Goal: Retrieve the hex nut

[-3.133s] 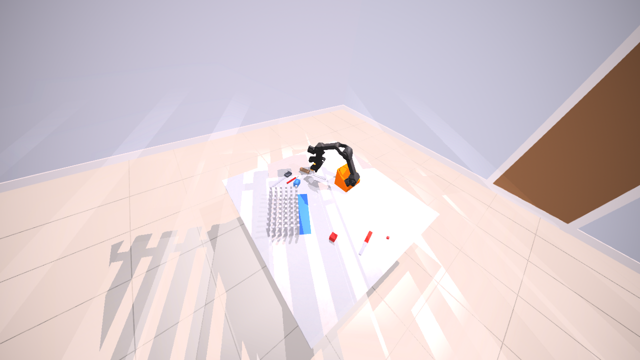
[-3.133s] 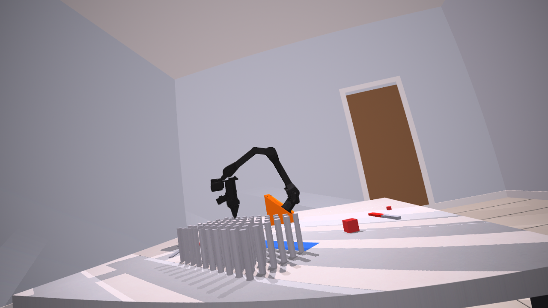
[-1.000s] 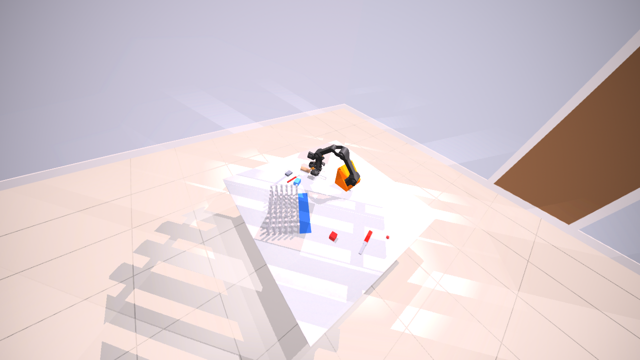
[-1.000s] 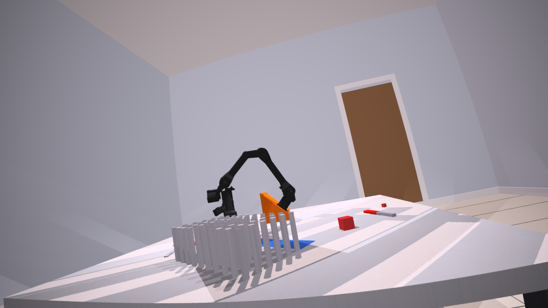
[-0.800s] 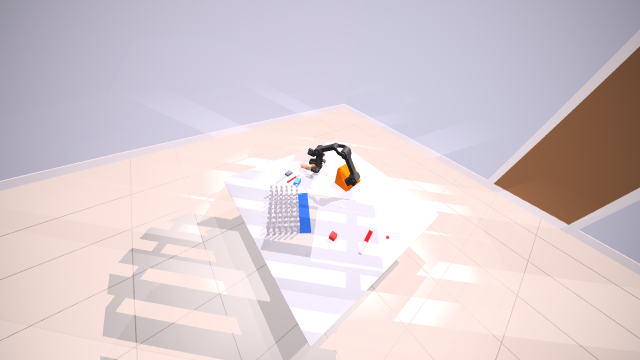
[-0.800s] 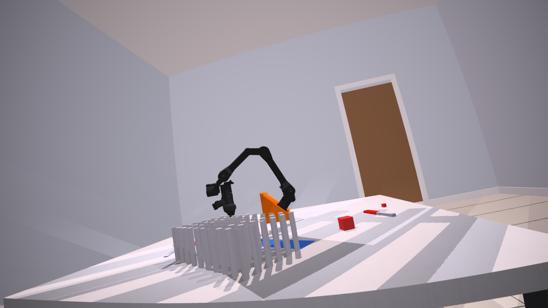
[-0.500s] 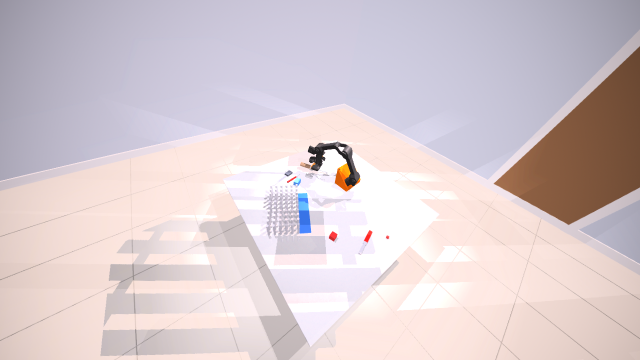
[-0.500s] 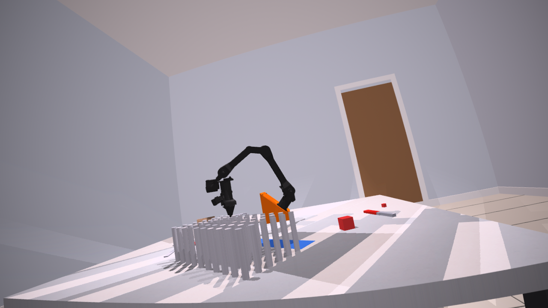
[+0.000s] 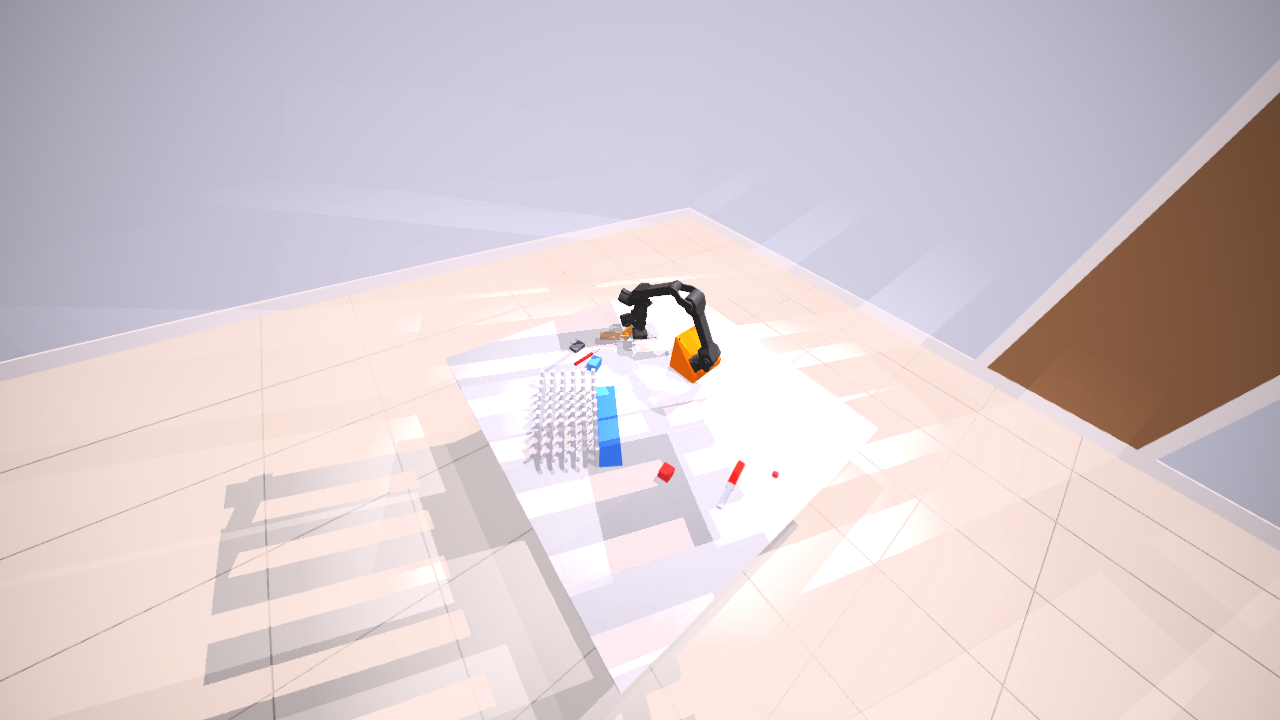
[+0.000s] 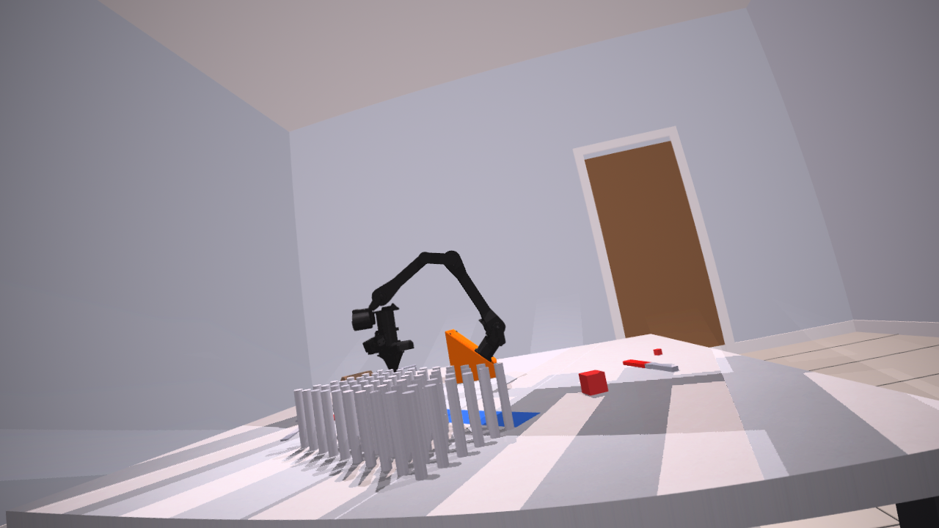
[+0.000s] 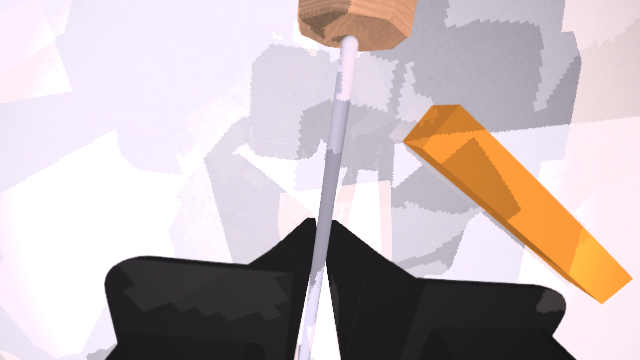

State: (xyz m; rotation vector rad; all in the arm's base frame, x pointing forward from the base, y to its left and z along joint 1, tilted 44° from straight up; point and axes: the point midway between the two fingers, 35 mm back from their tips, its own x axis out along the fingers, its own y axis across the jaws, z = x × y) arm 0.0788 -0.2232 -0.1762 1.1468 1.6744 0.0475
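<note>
Right now the yellow bar is 12 cm to the right of my gripper tip, 10 cm behind it and 5 cm below it. Also, from my gripper tip: blue block (23 cm ahead, 4 cm below, 3 cm to the right); then blue taped strip (38 cm ahead, 23 cm to the left, 6 cm below); then thin red stick (19 cm ahead, 9 cm to the right, 5 cm below).
</note>
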